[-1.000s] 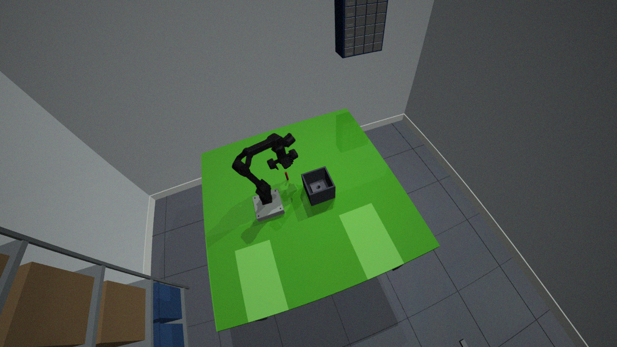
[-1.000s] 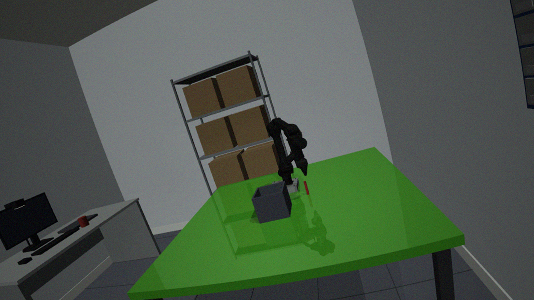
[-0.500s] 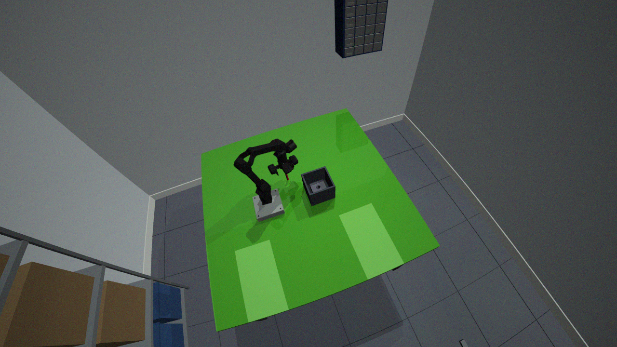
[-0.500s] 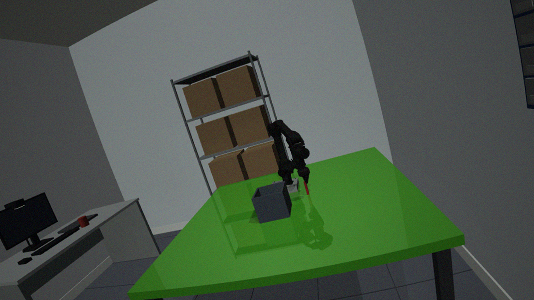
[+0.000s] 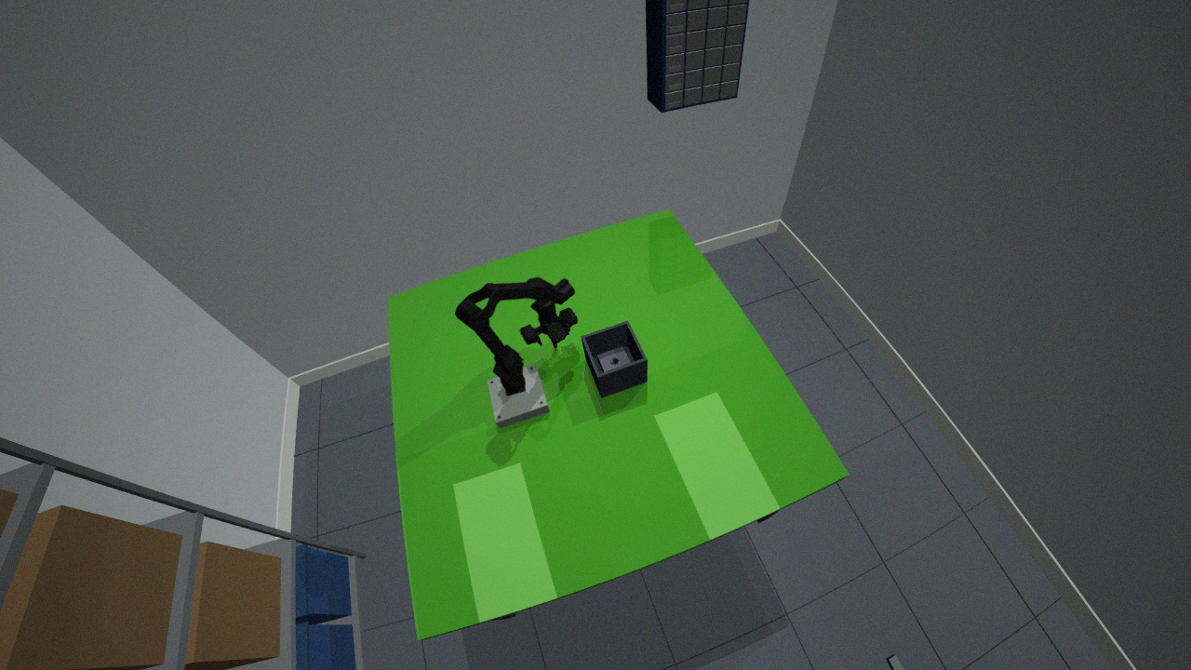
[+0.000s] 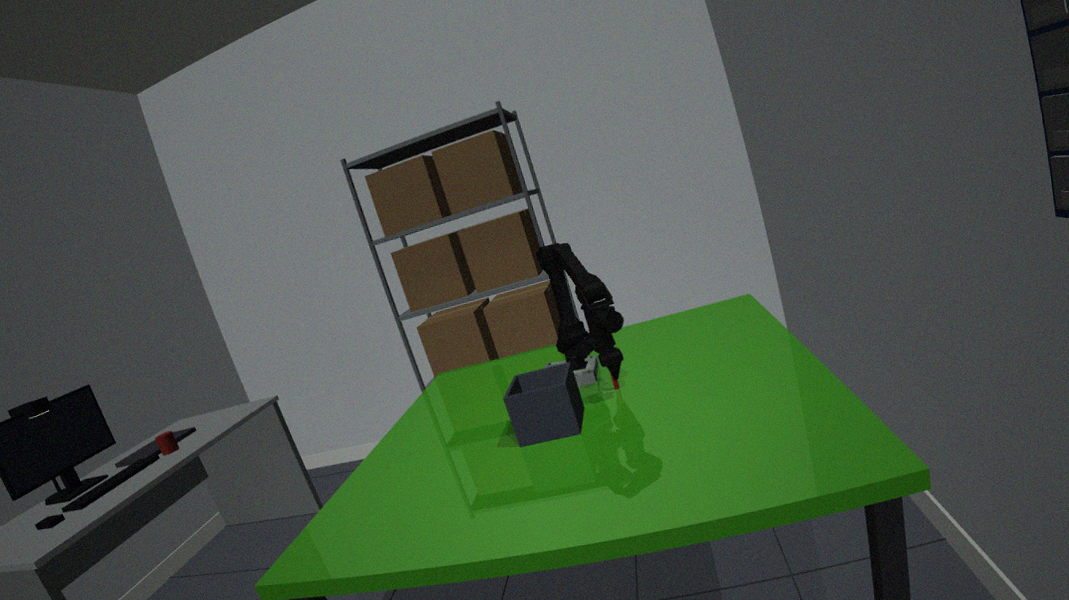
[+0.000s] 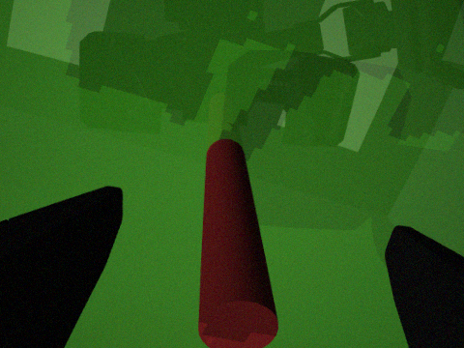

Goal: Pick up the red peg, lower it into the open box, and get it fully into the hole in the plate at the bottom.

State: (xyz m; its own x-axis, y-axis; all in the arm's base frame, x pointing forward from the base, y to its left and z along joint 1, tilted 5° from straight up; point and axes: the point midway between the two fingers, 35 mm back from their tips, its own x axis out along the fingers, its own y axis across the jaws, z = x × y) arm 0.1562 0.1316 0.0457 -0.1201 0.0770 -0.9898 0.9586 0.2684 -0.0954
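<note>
Now: the red peg 1 cm ahead of my gripper tip. From my gripper tip the other things lie so: holed plate (18 cm ahead, 16 cm to the right).
</note>
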